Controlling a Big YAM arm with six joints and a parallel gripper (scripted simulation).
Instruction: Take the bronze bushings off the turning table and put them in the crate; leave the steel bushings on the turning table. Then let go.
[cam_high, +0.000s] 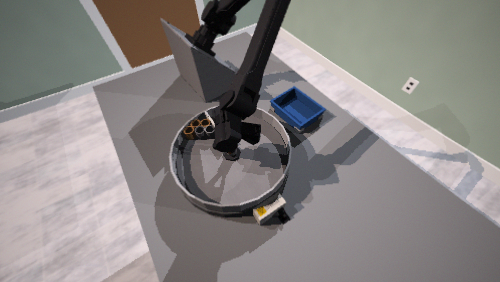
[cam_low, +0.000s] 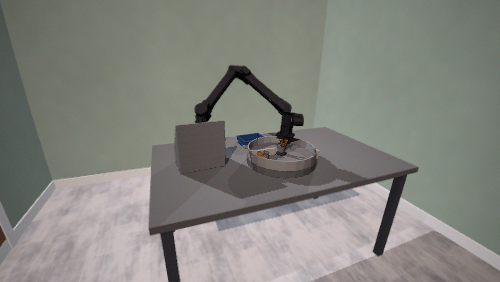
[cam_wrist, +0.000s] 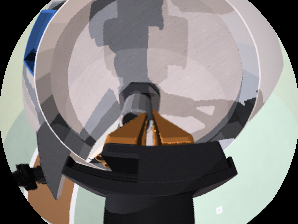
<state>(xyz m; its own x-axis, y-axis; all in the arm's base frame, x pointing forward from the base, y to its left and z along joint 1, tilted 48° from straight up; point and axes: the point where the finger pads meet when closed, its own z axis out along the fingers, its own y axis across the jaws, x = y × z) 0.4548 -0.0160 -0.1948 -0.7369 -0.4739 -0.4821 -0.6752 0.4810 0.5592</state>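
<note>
Right now my hand is 40 mm above the round turning table, 10 mm to the right of it and 10 mm past it. Round my hand: blue crate 370 mm to the left, 70 mm below, 50 mm behind.
</note>
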